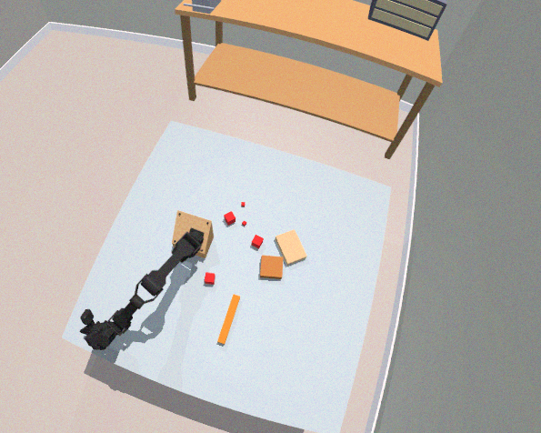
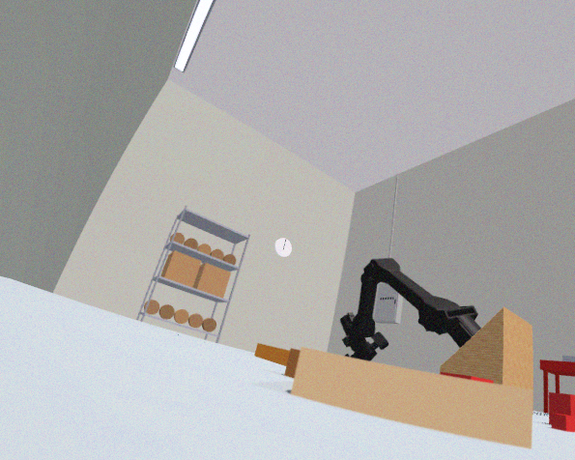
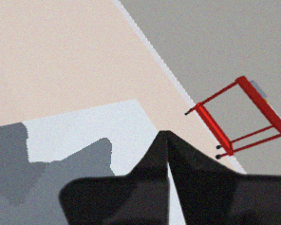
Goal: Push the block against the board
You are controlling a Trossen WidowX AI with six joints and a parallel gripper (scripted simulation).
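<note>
Now: gripper tip 67 cm short of the orange square block, 60 cm to the right of it and 5 cm above it. Round my gripper tip: orange board: 58 cm ahead, 32 cm to the left, 5 cm below; then pale tan slab: 73 cm to the left, 73 cm ahead, 5 cm below.
</note>
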